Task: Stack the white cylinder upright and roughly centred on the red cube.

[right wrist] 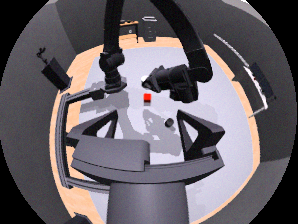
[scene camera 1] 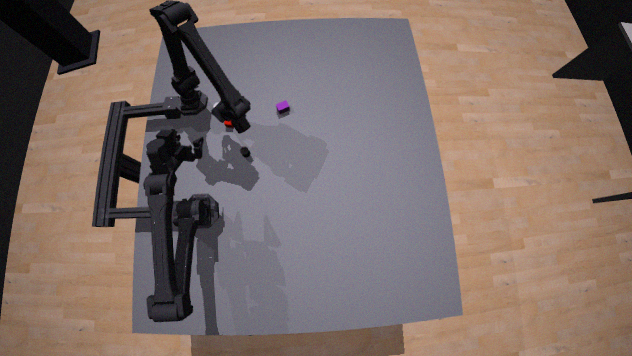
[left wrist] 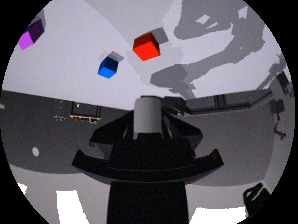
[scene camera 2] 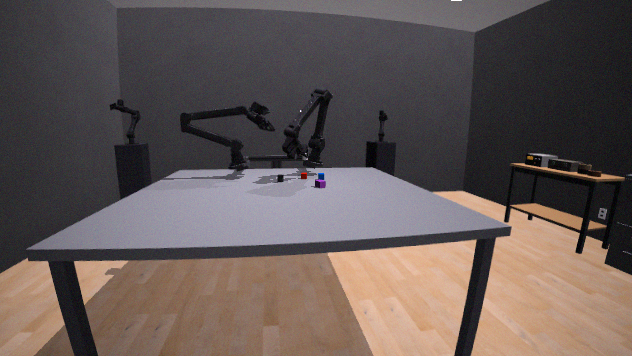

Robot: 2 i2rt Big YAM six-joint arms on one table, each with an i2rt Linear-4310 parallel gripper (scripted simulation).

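Observation:
Here is a white cylinder (left wrist: 147,110), which I can see. I also see my right gripper (right wrist: 147,112), and my left gripper (left wrist: 147,113) is visible to me too.

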